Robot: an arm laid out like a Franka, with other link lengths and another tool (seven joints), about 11 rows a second.
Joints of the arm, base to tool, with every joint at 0 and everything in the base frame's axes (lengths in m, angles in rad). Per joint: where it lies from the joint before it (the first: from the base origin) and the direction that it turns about. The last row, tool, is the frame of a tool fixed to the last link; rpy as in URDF.
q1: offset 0 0 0.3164 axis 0 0 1
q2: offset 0 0 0 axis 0 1 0
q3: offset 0 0 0.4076 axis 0 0 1
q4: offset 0.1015 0 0 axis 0 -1 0
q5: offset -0.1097 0 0.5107 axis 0 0 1
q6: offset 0 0 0 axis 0 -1 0
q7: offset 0.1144 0 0 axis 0 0 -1
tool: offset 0.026 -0.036 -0.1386 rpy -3.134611 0 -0.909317
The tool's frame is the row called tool.
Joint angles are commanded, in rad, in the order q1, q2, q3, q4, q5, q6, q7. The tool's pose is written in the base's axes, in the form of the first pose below.
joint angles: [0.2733 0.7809 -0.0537 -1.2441 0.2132 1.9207 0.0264]
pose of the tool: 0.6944 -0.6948 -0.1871 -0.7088 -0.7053 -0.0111 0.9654 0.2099 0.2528
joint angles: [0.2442 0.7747 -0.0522 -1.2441 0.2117 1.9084 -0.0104]
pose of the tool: 0.7016 -0.6865 -0.1909 -0.7012 -0.7128 -0.0136 0.9706 0.1839 0.2573
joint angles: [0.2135 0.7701 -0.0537 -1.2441 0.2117 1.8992 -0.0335]
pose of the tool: 0.6961 -0.6915 -0.1932 -0.7067 -0.7074 -0.0144 0.9756 0.1537 0.2608
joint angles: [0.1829 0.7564 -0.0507 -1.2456 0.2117 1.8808 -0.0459]
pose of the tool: 0.6857 -0.6999 -0.1999 -0.7163 -0.6977 -0.0144 0.9774 0.1266 0.2710
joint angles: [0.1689 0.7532 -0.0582 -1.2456 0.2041 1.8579 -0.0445]
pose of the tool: 0.6721 -0.7121 -0.2031 -0.7262 -0.6875 0.0073 0.9763 0.1069 0.2718
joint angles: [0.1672 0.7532 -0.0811 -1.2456 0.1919 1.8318 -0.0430]
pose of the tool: 0.6594 -0.7252 -0.1981 -0.7334 -0.6785 0.0425 0.9742 0.0872 0.2700
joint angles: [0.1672 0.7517 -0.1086 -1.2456 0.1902 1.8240 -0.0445]
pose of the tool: 0.6464 -0.7401 -0.1856 -0.7447 -0.6649 0.0579 0.9748 0.0668 0.2722
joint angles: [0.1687 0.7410 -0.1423 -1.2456 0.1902 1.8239 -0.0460]
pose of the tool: 0.6326 -0.7576 -0.1610 -0.7598 -0.6473 0.0605 0.9767 0.0434 0.2851
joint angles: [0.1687 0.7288 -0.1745 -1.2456 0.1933 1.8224 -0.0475]
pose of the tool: 0.6167 -0.7747 -0.1397 -0.7757 -0.6283 0.0599 0.9776 0.0199 0.2995
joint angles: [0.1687 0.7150 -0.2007 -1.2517 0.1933 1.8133 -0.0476]
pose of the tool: 0.6014 -0.7887 -0.1276 -0.7881 -0.6119 0.0678 0.9750 0.0002 0.3106
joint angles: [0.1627 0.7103 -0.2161 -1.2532 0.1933 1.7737 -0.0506]
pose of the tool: 0.5863 -0.7973 -0.1432 -0.7932 -0.6010 0.0988 0.9684 -0.0165 0.3111
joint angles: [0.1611 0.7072 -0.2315 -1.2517 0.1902 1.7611 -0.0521]
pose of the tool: 0.5773 -0.8047 -0.1381 -0.7985 -0.5918 0.1105 0.9665 -0.0293 0.3154
